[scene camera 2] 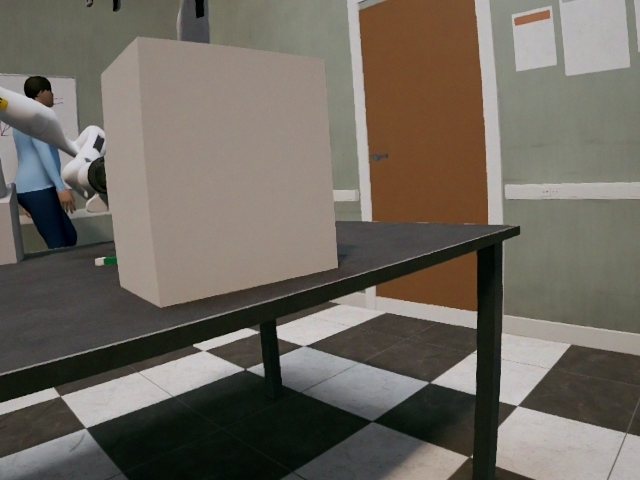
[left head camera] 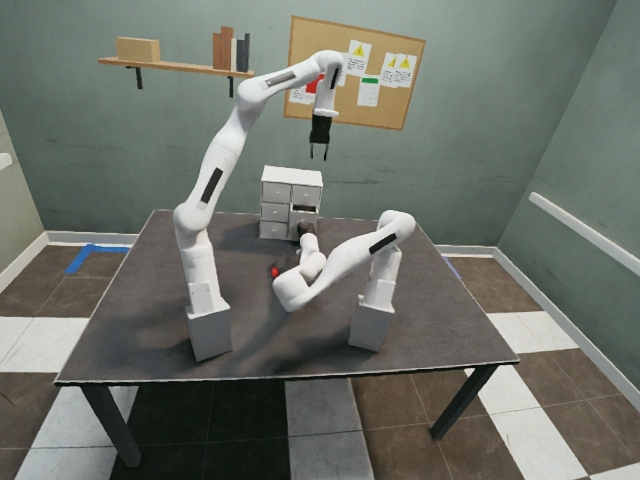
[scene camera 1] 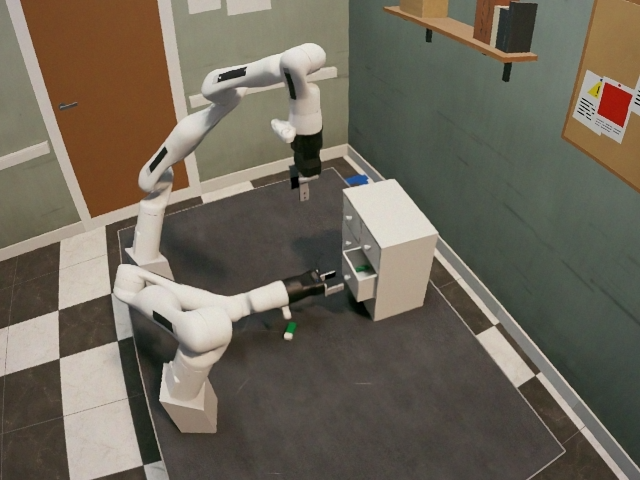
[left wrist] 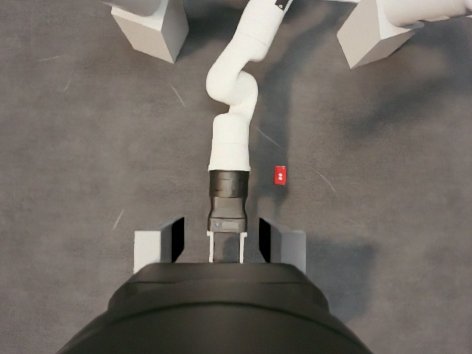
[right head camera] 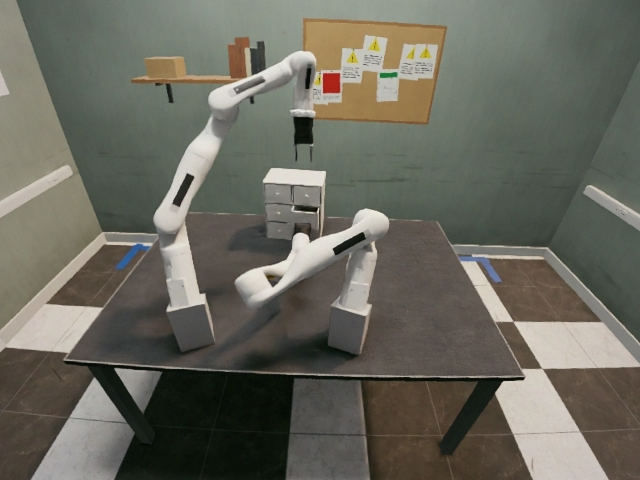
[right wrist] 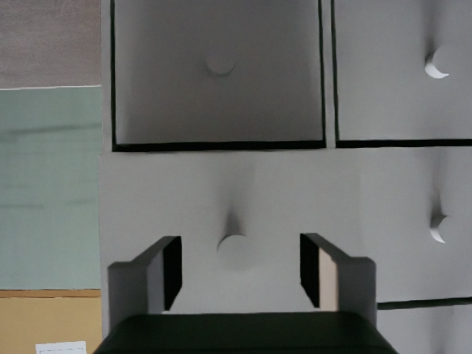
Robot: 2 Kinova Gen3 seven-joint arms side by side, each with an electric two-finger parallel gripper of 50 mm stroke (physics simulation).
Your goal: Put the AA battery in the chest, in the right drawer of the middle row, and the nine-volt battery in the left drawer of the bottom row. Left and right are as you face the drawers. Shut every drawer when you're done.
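Seen in the pictures: left gripper, fingertip midpoint: [scene camera 2: 103, 7] [left head camera: 317, 160] [scene camera 1: 299, 193] [left wrist: 221, 233] [right head camera: 303, 160]; right gripper, fingertip midpoint: [left head camera: 303, 224] [scene camera 1: 339, 279] [left wrist: 226, 261] [right head camera: 303, 224] [right wrist: 240, 260]; left arm's base at its link origin: [left head camera: 206, 307] [scene camera 1: 145, 254] [left wrist: 400, 4] [right head camera: 186, 302]; right arm's base at its link origin: [left head camera: 375, 303] [scene camera 1: 183, 386] [right head camera: 352, 305].
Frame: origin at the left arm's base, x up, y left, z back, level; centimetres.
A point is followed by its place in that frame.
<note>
The white chest [left head camera: 293, 176] {x 15.1, y -32.1, z -75.0 cm} [right head camera: 294, 176] {x 15.1, y -31.3, z -76.2 cm} [scene camera 1: 392, 211] {x 15.1, y -33.0, z -76.9 cm} [scene camera 2: 232, 170] {x -1.9, y -35.6, z -85.3 cm} has its right middle drawer [scene camera 1: 360, 290] {x -1.7, y -44.1, z -60.4 cm} [right wrist: 285, 200] {x -4.2, y -34.8, z -60.5 cm} pulled out; a green thing, seemingly the AA battery [scene camera 1: 363, 268] {x -5.3, y -33.2, z -67.6 cm}, lies in it. The left bottom drawer [left head camera: 272, 229] {x -12.3, y -23.0, z -67.6 cm} [right head camera: 279, 230] {x -11.9, y -23.7, z -66.1 cm} [right wrist: 385, 100] {x -10.5, y -27.1, z -67.2 cm} is shut. A small block, apparently the nine-volt battery [left head camera: 274, 272] [left wrist: 280, 175] [scene camera 1: 290, 330] [scene camera 2: 106, 260], lies on the table, red or green-and-white depending on the view. My left gripper [left head camera: 318, 152] {x 34.8, y -37.6, z -45.2 cm} [right head camera: 303, 153] {x 34.8, y -37.6, z -45.2 cm} [scene camera 1: 299, 189] {x 34.8, y -37.6, z -45.2 cm} is open, high before the chest. My right gripper [scene camera 1: 333, 282] {x -1.9, y -37.1, z -56.7 cm} [left wrist: 226, 261] {x -1.9, y -37.1, z -56.7 cm} [right wrist: 240, 260] {x -1.9, y -37.1, z -56.7 cm} is open, slightly short of the open drawer's knob.
The dark table [left head camera: 413, 320] {x -18.2, y -80.9, z -8.7 cm} [right head camera: 423, 320] {x -18.2, y -88.6, z -11.3 cm} [scene camera 1: 413, 392] {x -18.3, y -76.0, z -63.0 cm} carries both arm bases. My right arm [left head camera: 351, 253] {x 22.3, y -43.0, z -0.2 cm} [right head camera: 330, 248] {x 23.3, y -48.1, z -1.8 cm} reaches low across it, beside the block. My left arm arches high above. A wall stands behind the chest.
</note>
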